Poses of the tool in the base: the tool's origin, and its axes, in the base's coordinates. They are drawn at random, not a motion.
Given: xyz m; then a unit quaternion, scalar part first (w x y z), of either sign.
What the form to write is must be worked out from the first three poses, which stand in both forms.
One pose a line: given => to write
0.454 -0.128 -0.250 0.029 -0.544 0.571 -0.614 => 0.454 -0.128 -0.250 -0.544 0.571 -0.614 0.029
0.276 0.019 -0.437 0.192 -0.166 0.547 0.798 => 0.276 0.019 -0.437 -0.166 0.547 0.798 0.192
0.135 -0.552 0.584 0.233 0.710 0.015 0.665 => 0.135 -0.552 0.584 0.710 0.015 0.665 0.233
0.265 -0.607 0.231 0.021 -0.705 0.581 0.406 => 0.265 -0.607 0.231 -0.705 0.581 0.406 0.021
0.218 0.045 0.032 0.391 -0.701 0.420 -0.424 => 0.218 0.045 0.032 -0.701 0.420 -0.424 0.391
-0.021 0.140 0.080 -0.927 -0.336 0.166 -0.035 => -0.021 0.140 0.080 0.336 -0.166 0.035 0.927
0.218 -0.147 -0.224 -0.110 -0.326 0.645 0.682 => 0.218 -0.147 -0.224 0.326 -0.645 -0.682 0.110
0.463 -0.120 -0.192 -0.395 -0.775 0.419 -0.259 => 0.463 -0.120 -0.192 0.775 -0.419 0.259 0.395
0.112 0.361 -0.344 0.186 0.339 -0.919 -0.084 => 0.112 0.361 -0.344 0.339 -0.919 -0.084 0.186
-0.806 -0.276 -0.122 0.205 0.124 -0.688 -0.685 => -0.806 -0.276 -0.122 0.124 -0.688 -0.685 0.205
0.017 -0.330 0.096 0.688 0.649 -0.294 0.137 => 0.017 -0.330 0.096 0.649 -0.294 0.137 0.688
